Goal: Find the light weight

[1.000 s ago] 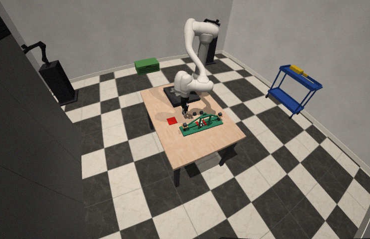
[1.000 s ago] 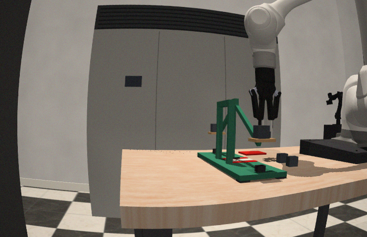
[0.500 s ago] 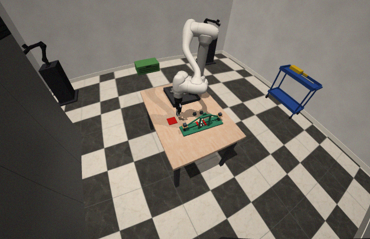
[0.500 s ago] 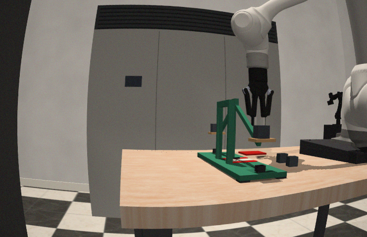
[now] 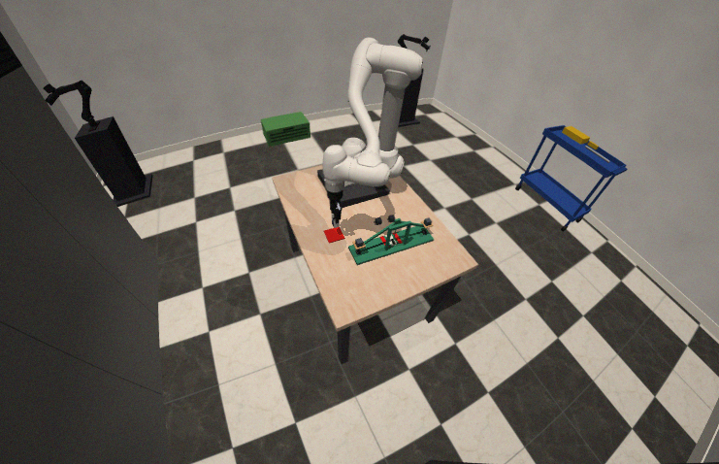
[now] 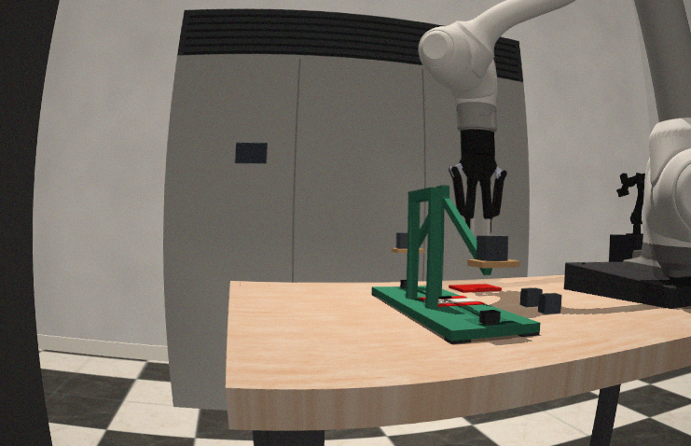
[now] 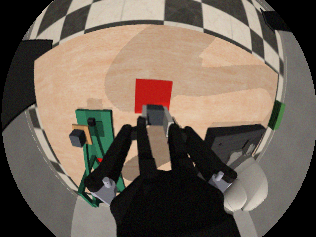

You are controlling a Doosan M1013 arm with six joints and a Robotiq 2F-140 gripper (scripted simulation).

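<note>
My gripper is now 10 mm to the left of the flat red dish and 110 mm above it. From my hand the other things lie so: green rocker balance (190 mm ahead, 250 mm to the left, 20 mm below).
</note>
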